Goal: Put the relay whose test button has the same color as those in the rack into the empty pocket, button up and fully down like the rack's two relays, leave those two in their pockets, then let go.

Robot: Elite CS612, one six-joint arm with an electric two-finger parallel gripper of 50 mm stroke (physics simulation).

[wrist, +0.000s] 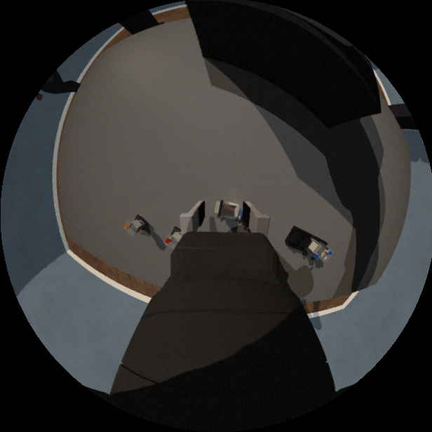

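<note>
The black rack [296,237] is at the right; its left part shows dark and the rack's two relays [315,246] sit at its right end, with blue buttons. A relay with a blue button [230,210] lies on the table, a clear-and-grey block whose blue part shows at its right end, partly covered by the right finger. My gripper [223,208] is wide open and empty; its fingers stand left and right of this relay in the view. A relay with a red button [175,237] is just left of the left finger, partly hidden by the gripper body. A relay with an orange button [136,225] stands farther left.
The grey table top [150,125] has a brown and white edge along the left and bottom. A large black shape [290,60] covers the upper right, with dark shadows below it. The gripper body hides the bottom middle.
</note>
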